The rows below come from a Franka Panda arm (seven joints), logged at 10 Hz.
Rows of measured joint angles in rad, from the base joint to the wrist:
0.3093, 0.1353, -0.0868, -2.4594, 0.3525, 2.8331, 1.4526
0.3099, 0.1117, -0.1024, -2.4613, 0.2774, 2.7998, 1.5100
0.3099, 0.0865, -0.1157, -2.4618, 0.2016, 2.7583, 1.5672
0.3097, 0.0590, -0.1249, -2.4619, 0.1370, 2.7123, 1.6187
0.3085, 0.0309, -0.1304, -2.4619, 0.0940, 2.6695, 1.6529
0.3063, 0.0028, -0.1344, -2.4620, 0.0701, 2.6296, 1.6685
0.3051, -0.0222, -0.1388, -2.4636, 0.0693, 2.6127, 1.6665
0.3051, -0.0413, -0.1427, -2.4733, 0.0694, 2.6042, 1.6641
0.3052, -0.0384, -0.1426, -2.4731, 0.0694, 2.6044, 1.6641
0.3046, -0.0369, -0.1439, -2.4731, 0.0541, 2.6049, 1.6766
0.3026, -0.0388, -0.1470, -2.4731, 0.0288, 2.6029, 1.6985
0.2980, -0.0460, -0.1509, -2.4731, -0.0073, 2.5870, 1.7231
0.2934, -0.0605, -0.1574, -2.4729, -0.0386, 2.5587, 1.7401
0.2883, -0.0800, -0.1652, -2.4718, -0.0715, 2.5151, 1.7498
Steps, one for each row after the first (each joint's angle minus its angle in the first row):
0.0006, -0.0236, -0.0156, -0.0019, -0.0751, -0.0333, 0.0574
0.0006, -0.0488, -0.0289, -0.0024, -0.1509, -0.0748, 0.1146
0.0004, -0.0763, -0.0381, -0.0025, -0.2155, -0.1208, 0.1661
-0.0008, -0.1044, -0.0436, -0.0025, -0.2585, -0.1636, 0.2003
-0.0030, -0.1325, -0.0476, -0.0026, -0.2824, -0.2035, 0.2159
-0.0042, -0.1575, -0.0520, -0.0042, -0.2832, -0.2204, 0.2139
-0.0042, -0.1766, -0.0559, -0.0139, -0.2831, -0.2289, 0.2115
-0.0041, -0.1737, -0.0558, -0.0137, -0.2831, -0.2287, 0.2115
-0.0047, -0.1722, -0.0571, -0.0137, -0.2984, -0.2282, 0.2240
-0.0067, -0.1741, -0.0602, -0.0137, -0.3237, -0.2302, 0.2459
-0.0113, -0.1813, -0.0641, -0.0137, -0.3598, -0.2461, 0.2705
-0.0159, -0.1958, -0.0706, -0.0135, -0.3911, -0.2744, 0.2875
-0.0210, -0.2153, -0.0784, -0.0124, -0.4240, -0.3180, 0.2972

